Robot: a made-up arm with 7 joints. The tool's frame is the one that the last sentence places.
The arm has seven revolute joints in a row. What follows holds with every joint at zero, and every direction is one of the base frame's.
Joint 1 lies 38 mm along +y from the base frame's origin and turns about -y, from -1.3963 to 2 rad.
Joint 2 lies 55 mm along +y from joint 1 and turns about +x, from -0.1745 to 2 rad.
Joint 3 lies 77 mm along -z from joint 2 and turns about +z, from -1.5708 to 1.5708 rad.
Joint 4 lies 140 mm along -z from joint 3 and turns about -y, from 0 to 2.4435 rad.
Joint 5 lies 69 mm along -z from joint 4 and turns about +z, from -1.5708 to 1.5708 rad.
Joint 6 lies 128 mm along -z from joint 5 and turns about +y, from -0.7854 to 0.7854 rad.
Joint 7 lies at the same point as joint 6 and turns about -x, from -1.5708 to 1.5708 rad.
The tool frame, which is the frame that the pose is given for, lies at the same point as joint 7; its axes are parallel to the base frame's.
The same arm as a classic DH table. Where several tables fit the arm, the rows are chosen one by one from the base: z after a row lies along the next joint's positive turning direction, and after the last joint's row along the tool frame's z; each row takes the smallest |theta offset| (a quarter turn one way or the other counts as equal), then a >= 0, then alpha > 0; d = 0 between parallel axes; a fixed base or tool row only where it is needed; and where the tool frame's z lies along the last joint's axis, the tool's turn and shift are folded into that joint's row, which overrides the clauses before.
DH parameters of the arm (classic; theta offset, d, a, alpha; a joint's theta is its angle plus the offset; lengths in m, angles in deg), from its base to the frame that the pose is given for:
base (fixed): 0 0 0 90
joint 1: 90 -0.093 0 90
joint 2: 90 0 0 90
joint 3: 90 -0.217 0 90
joint 4: 0 0 0 -90
joint 5: 0 -0.197 0 -90
joint 6: -90 0 0 90
joint 7: 90 0 0 90
tool (fixed): -90 0 0 0
Joint limits (deg, base to tool): -80..114.59 -10..114.59 -90..90 0..140 -90..90 -45..45 -90..90

